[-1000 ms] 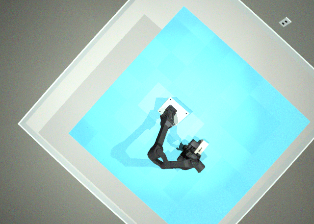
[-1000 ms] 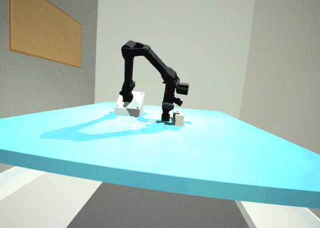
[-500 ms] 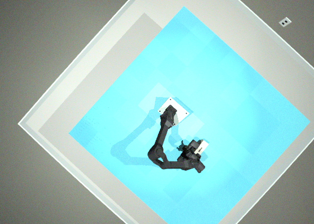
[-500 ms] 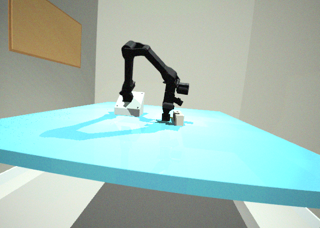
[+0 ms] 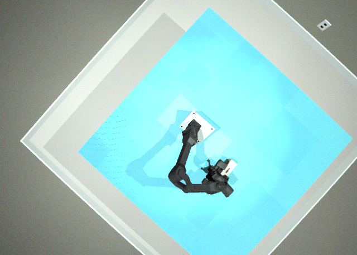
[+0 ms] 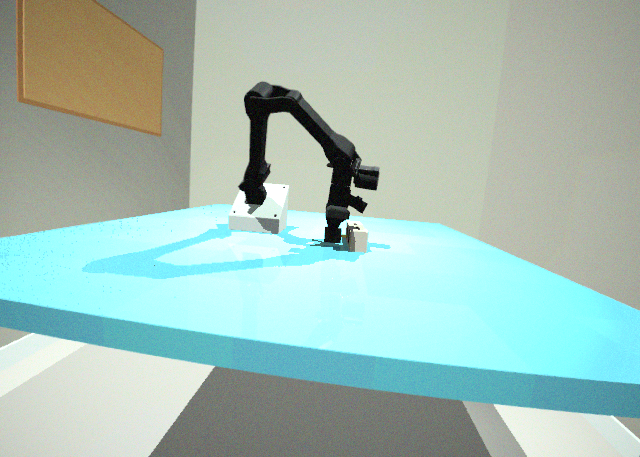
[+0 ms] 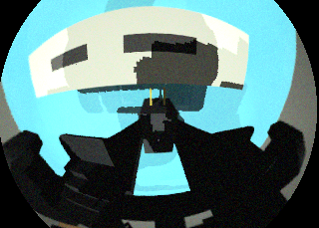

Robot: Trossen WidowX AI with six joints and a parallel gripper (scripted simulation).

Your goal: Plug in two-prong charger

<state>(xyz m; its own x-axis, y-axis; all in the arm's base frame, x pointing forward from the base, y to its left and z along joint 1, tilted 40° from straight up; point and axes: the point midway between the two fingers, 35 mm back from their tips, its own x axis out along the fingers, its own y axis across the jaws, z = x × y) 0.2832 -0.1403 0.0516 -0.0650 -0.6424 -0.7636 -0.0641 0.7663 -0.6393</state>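
Now: the dark charger 20 mm ahead of my gripper tip and 10 mm above it.
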